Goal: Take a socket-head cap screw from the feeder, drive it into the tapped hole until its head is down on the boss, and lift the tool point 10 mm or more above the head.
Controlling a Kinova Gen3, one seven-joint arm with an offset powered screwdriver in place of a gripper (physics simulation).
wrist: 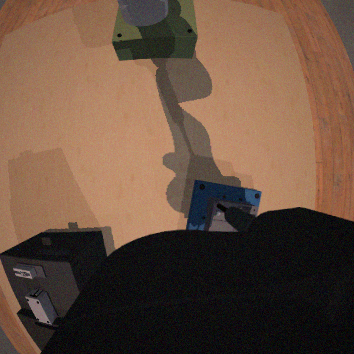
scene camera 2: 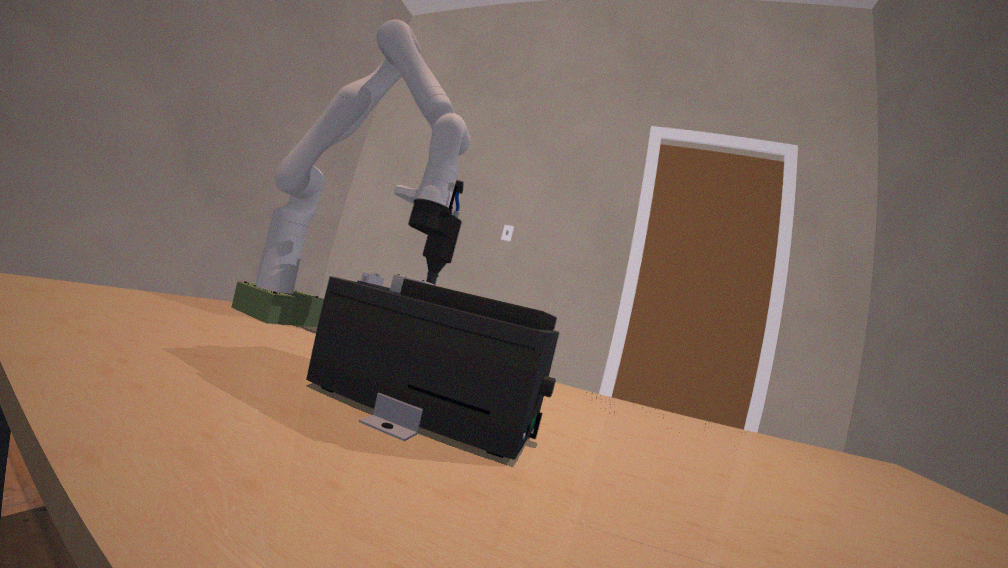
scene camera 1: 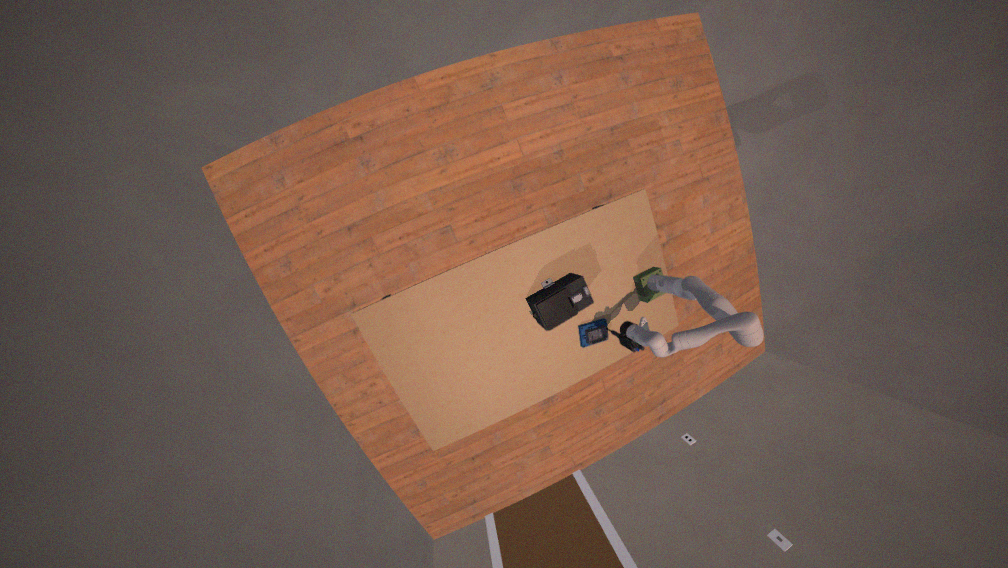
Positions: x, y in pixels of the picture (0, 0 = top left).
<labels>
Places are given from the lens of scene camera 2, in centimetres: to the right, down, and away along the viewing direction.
black feeder cover (scene camera 2: 533, 318): 3, 4, 37
</labels>
